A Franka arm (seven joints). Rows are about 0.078 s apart.
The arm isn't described. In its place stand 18 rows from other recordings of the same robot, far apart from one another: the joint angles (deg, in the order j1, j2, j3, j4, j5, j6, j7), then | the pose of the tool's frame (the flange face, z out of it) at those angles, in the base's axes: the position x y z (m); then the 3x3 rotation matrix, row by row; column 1 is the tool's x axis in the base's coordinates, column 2 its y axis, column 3 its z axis.
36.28, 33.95, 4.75, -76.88, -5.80, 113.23, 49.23 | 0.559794, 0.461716, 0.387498; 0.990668, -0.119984, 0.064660; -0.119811, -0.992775, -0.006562; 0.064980, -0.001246, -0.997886
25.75, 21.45, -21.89, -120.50, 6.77, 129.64, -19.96 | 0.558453, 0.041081, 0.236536; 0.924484, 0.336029, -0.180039; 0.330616, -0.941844, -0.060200; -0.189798, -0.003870, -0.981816
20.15, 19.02, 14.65, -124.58, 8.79, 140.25, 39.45 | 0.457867, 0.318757, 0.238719; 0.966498, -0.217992, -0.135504; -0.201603, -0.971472, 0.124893; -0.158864, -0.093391, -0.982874
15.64, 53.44, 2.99, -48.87, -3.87, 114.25, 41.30 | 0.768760, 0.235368, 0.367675; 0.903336, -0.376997, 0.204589; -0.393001, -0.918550, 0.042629; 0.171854, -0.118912, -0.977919
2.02, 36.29, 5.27, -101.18, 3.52, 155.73, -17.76 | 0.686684, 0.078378, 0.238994; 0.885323, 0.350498, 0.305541; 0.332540, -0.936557, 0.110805; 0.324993, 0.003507, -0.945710
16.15, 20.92, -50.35, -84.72, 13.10, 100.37, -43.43 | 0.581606, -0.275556, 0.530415; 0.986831, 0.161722, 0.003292; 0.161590, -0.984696, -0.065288; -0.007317, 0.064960, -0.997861
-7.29, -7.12, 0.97, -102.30, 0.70, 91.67, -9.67 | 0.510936, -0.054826, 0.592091; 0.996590, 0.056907, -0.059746; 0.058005, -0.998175, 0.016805; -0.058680, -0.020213, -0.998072
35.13, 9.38, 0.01, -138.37, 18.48, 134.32, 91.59 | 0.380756, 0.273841, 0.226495; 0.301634, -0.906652, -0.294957; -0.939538, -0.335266, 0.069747; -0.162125, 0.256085, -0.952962
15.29, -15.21, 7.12, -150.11, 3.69, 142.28, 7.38 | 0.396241, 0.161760, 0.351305; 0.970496, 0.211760, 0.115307; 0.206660, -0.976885, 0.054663; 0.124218, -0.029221, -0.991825
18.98, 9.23, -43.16, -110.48, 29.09, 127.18, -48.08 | 0.565144, -0.218608, 0.445665; 0.931709, 0.179470, 0.315768; 0.129041, -0.976235, 0.174106; 0.339511, -0.121469, -0.932726
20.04, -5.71, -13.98, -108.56, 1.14, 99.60, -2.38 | 0.523108, 0.053028, 0.537316; 0.987614, 0.143305, -0.063890; 0.145844, -0.988616, 0.036992; -0.057862, -0.045852, -0.997271
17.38, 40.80, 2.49, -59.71, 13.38, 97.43, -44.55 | 0.696014, 0.263843, 0.421264; 0.482287, 0.866247, -0.130444; 0.865086, -0.447514, 0.226621; 0.137934, -0.222141, -0.965209
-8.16, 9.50, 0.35, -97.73, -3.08, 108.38, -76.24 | 0.608618, -0.087693, 0.490991; 0.352685, 0.935645, 0.013493; 0.934698, -0.351574, -0.052303; -0.044193, 0.031058, -0.998540
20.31, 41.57, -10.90, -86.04, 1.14, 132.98, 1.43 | 0.710202, 0.142628, 0.254502; 0.977238, 0.172473, 0.123528; 0.183731, -0.979176, -0.086359; 0.106061, 0.107089, -0.988576
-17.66, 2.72, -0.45, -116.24, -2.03, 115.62, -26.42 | 0.526843, -0.174439, 0.419069; 0.984857, 0.160656, -0.065157; 0.160168, -0.987008, -0.012687; -0.066349, 0.002059, -0.997794
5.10, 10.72, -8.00, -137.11, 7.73, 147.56, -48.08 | 0.500850, -0.028835, 0.240507; 0.779436, 0.626472, 0.003418; 0.625684, -0.778708, 0.046195; 0.031602, -0.033867, -0.998927
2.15, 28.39, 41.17, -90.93, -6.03, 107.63, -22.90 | 0.525996, 0.397732, 0.399452; 0.414621, 0.885738, -0.208704; 0.909936, -0.400947, 0.106107; 0.010304, -0.233901, -0.972206
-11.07, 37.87, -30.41, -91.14, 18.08, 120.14, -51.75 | 0.555420, -0.403379, 0.282520; 0.992691, 0.095168, -0.074220; 0.095422, -0.995437, -0.000121; -0.073893, -0.006962, -0.997242
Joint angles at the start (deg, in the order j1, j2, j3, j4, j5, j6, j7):
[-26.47 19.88 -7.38 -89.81 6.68 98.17 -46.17]
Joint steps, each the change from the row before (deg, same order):
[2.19 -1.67 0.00 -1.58 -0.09 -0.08 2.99]
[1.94 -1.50 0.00 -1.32 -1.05 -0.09 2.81]
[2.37 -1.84 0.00 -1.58 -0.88 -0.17 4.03]
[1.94 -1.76 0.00 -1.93 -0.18 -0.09 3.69]
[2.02 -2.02 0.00 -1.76 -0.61 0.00 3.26]
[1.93 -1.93 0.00 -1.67 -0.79 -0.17 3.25]
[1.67 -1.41 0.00 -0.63 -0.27 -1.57 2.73]
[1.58 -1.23 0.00 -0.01 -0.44 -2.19 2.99]
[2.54 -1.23 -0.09 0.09 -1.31 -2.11 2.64]
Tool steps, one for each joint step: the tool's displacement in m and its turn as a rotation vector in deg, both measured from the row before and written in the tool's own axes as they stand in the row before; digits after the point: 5 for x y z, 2 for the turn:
[0.00948 -0.02345 -0.00228 -0.11 -0.32 0.85]
[0.00616 -0.01991 -0.00266 -0.89 -0.85 0.77]
[0.00642 -0.02497 -0.00360 -0.83 -0.71 1.58]
[0.00254 -0.02192 -0.00026 -0.07 -0.49 1.79]
[0.00048 -0.02243 -0.00396 -0.71 -0.25 1.18]
[-0.00131 -0.02099 -0.00345 -0.81 -0.42 1.23]
[-0.00224 -0.01900 -0.00506 -0.02 -0.95 1.01]
[-0.00344 -0.01769 -0.00737 -0.19 -1.18 1.34]
[-0.00241 -0.02391 -0.00782 -1.35 -1.36 0.13]

